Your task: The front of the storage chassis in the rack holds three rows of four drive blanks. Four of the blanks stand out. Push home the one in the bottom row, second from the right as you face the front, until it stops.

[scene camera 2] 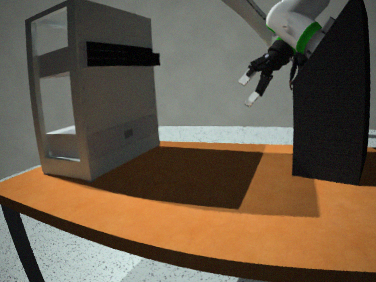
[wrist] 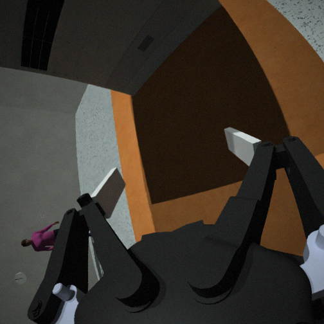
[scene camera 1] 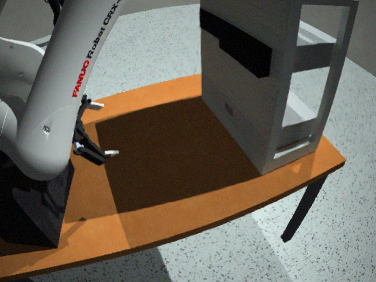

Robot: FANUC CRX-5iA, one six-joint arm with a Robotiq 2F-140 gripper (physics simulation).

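Seen in the pictures: gripper, fingertip midpoint: (scene camera 2: 244,95) (scene camera 1: 107,129); arm's base, link origin: (scene camera 2: 327,52).
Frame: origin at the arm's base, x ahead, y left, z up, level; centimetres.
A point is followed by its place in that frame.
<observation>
The dark storage chassis (scene camera 1: 245,54) {x 70.8, y -0.6, z 3.5 cm} (scene camera 2: 120,55) {x 72.3, y 18.1, z 3.4 cm} (wrist: 42,35) sits in the upper part of the grey rack (scene camera 1: 281,100) {x 78.6, y -9.9, z -7.2 cm} (scene camera 2: 84,115) {x 71.7, y 38.9, z -16.4 cm}. Its front faces the robot's side and shows as a black band. The separate drive blanks, their rows and which ones stand out cannot be made out; in the wrist view the chassis is dark at the top left, cut by the frame edge. My gripper (scene camera 1: 105,129) {x 30.7, y 2.2, z -14.9 cm} (scene camera 2: 247,90) {x 30.7, y 2.2, z -14.9 cm} (wrist: 171,158) is open and empty, with its pale fingertips wide apart. It hangs above the table on the robot's side, well away from the rack front and touching nothing.
The rack stands on the orange table (scene camera 1: 175,217) {x 44.5, y -16.4, z -39.1 cm} (scene camera 2: 200,232) {x 25.7, y 52.1, z -39.1 cm} (wrist: 124,130) and casts a large shadow in front of it. The black robot pedestal (scene camera 1: 30,215) {x 3.9, y -19.0, z -20.0 cm} (scene camera 2: 330,125) {x 0.1, y 16.8, z -22.2 cm} stands at the opposite end. A person in pink (wrist: 42,240) shows far off in the wrist view.
</observation>
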